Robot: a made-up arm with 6 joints.
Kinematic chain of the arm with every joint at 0, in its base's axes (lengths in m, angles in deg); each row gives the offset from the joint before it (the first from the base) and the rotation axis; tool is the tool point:
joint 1: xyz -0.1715 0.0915 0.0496 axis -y
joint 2: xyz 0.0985 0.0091 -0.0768 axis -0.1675 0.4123 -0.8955
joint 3: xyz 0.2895 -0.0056 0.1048 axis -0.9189 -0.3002 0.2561
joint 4: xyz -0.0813 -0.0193 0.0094 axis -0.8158 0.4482 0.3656
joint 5: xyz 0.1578 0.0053 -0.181 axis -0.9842 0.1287 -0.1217
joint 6: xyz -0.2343 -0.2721 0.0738 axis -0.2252 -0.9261 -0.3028
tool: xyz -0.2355 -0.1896 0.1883
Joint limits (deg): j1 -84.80..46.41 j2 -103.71..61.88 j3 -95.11..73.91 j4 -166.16..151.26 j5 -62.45..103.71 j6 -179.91..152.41
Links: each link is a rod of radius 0.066 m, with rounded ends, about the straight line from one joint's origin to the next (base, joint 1, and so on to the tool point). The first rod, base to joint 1, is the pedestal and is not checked.
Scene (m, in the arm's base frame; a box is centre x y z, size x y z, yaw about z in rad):
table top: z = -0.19
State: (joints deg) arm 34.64 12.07 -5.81 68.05 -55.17 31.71
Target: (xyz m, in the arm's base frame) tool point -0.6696 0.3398 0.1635
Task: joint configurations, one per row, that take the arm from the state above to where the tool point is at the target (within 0.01 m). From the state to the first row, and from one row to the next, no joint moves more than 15 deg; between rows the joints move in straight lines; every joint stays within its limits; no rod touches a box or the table.
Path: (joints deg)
1: 36.99 -0.09 8.83 75.46 -48.08 30.53
2: 39.35 -12.25 23.47 82.87 -40.99 29.34
3: 41.70 -24.41 38.10 90.29 -33.90 28.16
4: 44.06 -36.57 52.74 97.70 -26.81 26.97
5: 46.41 -48.73 67.38 105.11 -19.72 25.79

